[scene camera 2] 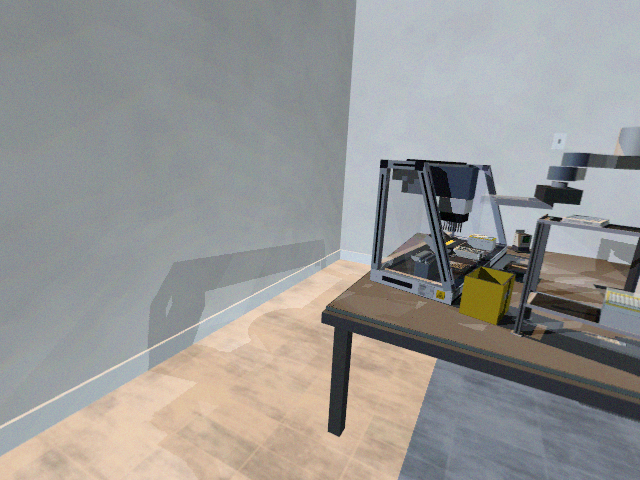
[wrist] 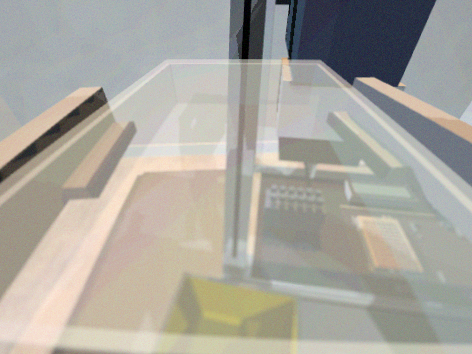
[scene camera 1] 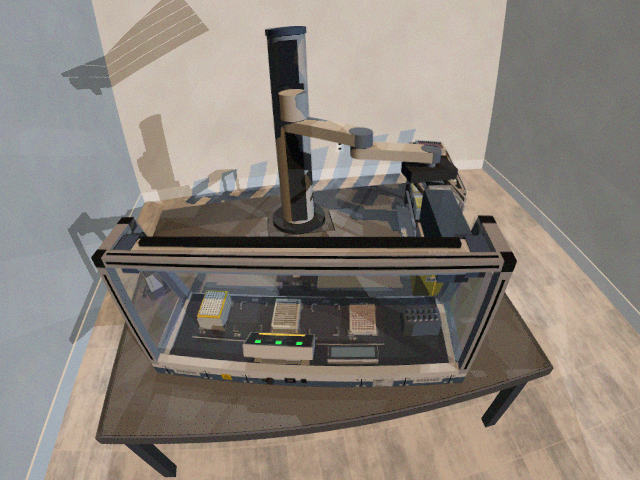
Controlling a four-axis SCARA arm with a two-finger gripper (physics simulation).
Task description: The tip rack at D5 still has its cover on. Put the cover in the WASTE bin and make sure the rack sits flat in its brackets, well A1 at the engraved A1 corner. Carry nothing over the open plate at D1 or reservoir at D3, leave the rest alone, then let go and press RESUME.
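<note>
My gripper is shut on the clear cover, which is upright between its fingers, high above the table. The yellow WASTE bin shows through the cover low in the wrist view. The tip rack with a yellow rim stands uncovered on the deck, at the left in scene camera 1; its exact seating and A1 corner are too small to tell. The reservoir and the open plate stand further right. I cannot make out the RESUME button.
The enclosure frame surrounds the deck, with a post just beyond the bin. A dark head hangs inside it. A tube rack stands near the plate. A shelf unit stands beside the bin.
</note>
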